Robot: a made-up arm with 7 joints.
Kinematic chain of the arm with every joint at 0, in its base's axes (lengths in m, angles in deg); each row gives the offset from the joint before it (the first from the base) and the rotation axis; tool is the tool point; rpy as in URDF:
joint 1: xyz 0 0 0.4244 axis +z
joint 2: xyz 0 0 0 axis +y
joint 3: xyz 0 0 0.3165 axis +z
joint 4: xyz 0.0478 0 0 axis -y
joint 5: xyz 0.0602 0 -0.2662 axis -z
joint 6: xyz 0 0 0 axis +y
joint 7: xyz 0.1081 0 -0.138 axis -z
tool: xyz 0 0 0 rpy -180 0 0
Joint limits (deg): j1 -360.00..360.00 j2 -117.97..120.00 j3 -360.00..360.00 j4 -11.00..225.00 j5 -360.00..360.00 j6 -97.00..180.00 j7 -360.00..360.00
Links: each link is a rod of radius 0.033 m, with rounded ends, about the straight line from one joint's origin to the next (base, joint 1, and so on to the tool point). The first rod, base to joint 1, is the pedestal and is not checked.
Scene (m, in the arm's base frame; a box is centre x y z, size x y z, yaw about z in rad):
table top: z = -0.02
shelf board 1: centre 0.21 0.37 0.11 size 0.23 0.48 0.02 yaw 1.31
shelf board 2: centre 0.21 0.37 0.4 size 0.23 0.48 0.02 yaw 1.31
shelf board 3: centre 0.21 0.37 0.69 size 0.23 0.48 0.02 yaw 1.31
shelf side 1: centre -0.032 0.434 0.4 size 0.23 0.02 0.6 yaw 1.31
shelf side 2: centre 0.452 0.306 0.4 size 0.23 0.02 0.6 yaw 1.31
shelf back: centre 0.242 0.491 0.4 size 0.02 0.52 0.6 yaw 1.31
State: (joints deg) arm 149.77 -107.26 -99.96 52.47 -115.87 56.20 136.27
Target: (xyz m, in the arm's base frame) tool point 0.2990 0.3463 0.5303
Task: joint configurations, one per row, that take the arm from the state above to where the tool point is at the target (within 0.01 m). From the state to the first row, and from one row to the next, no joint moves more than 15 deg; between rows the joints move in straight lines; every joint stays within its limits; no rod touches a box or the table.
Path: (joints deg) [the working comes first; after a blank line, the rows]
Joints at the target: 157.00 -96.09 -71.58 55.61 -116.96 46.77 136.27
Straight joint move there: touches shelf board 2.

1: 137.75 -100.02 -102.06 42.77 -113.32 58.80 136.27
2: 125.72 -92.77 -104.17 33.07 -110.77 61.40 136.27
3: 113.70 -85.53 -106.27 23.37 -108.23 64.01 136.27
4: 113.98 -94.08 -94.68 23.96 -111.11 55.46 136.27
5: 114.25 -102.64 -83.09 24.55 -113.99 46.92 136.27
6: 114.53 -111.19 -71.50 25.14 -116.87 38.38 136.27
7: 128.69 -106.16 -71.53 35.29 -116.90 41.17 136.27
8: 142.84 -101.13 -71.55 45.45 -116.93 43.97 136.27
9: 157.00 -96.09 -71.58 55.61 -116.96 46.77 136.27

